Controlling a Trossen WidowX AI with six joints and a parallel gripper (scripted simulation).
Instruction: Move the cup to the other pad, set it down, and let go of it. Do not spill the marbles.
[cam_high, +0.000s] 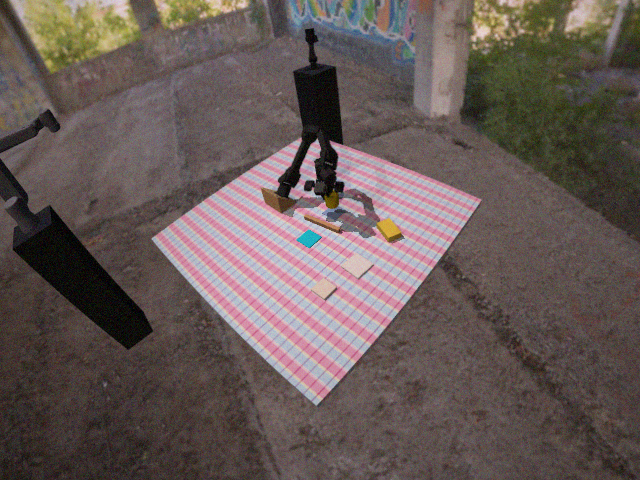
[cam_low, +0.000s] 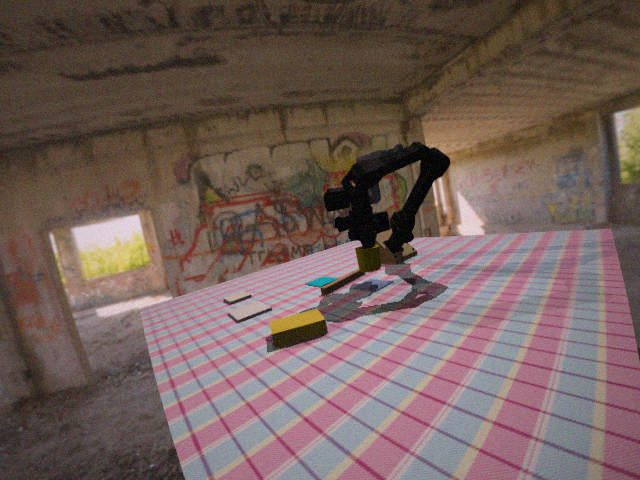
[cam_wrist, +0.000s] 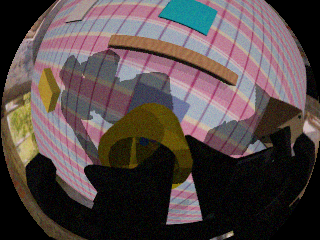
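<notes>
My gripper tip is 5 cm short of the wooden bar, 8 cm to the left of it and 8 cm above it. Also, from my gripper tip: blue marble (3 cm ahead, 3 cm to the left, 2 cm below); then yellow cup (2 cm ahead, 2 cm to the left); then blue-grey pad (3 cm ahead, 2 cm to the left, 9 cm below).
</notes>
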